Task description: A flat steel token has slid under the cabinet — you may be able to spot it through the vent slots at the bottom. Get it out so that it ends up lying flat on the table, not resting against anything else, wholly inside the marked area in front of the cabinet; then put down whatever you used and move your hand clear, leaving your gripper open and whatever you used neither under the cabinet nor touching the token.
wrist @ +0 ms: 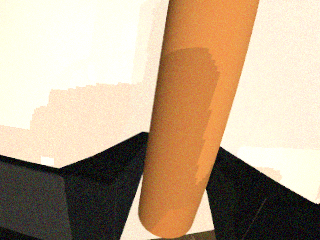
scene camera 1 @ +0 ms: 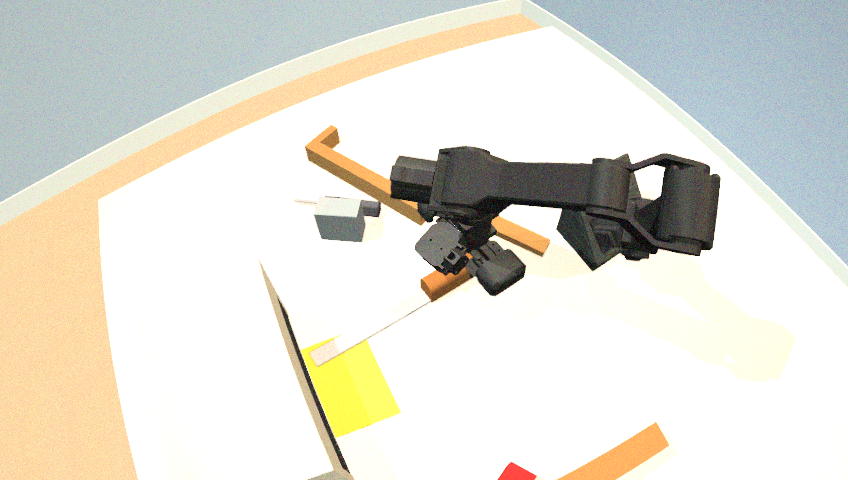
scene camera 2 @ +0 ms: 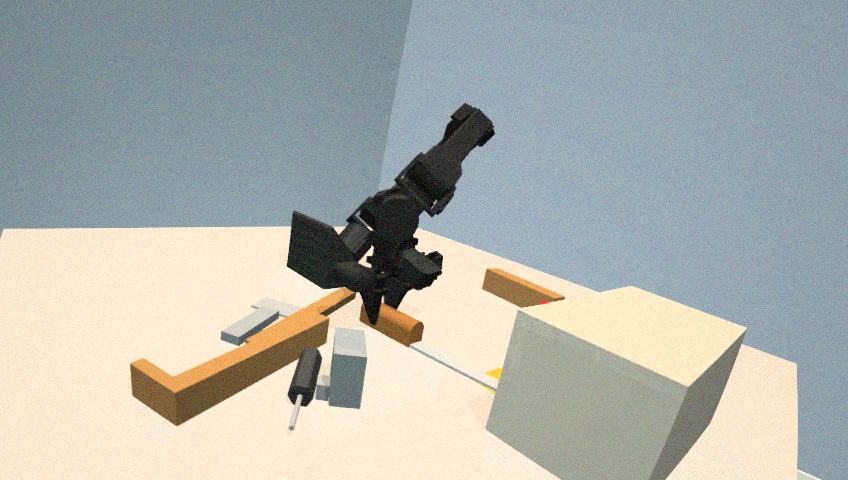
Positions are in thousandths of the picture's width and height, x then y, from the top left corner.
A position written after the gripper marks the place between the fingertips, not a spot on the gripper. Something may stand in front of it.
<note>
The gripper (scene camera 1: 551, 559) holds an orange-handled tool (scene camera 2: 479, 689). Also in view: an orange l-shaped bar (scene camera 2: 209, 832) and a grey block (scene camera 2: 412, 747).
The orange-handled tool is seen too in the wrist view (wrist: 633, 235). The orange l-shaped bar shows as well in scene camera 1 (scene camera 1: 377, 316). The grey block also shows in scene camera 1 (scene camera 1: 400, 457). The wrist view misses the orange l-shaped bar: it is out of frame. The wrist view misses the grey block: it is out of frame.
</note>
